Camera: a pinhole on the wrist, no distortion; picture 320 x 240 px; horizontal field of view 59.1 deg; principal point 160.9 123.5 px. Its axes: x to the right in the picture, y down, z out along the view. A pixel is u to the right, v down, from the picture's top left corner.
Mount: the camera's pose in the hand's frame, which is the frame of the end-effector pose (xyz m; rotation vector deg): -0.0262 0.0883 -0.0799 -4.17 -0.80 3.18
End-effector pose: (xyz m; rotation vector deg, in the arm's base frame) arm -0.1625 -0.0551 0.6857 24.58 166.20 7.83
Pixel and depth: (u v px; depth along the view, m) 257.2 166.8 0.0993
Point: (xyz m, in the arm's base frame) -0.1323 0.0549 0.6804
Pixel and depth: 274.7 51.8 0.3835
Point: -0.2070 0.0279 0.3614
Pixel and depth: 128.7 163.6 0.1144
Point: -0.0852 0.0413 0.6752
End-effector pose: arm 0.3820 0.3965 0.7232 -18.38 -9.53 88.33
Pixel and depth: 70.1 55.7 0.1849
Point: 0.2954 0.3213 0.8162
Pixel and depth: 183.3 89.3 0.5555
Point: 0.1754 0.4565 1.1567
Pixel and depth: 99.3 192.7 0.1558
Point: 0.2289 0.3390 0.7563
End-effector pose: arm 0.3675 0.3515 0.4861 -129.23 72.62 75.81
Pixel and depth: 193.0 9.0 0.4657
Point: 0.1854 0.6012 0.2243
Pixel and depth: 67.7 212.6 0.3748
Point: -0.0116 0.4700 0.5035
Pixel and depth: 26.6 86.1 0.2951
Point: 0.1541 0.5323 0.5128
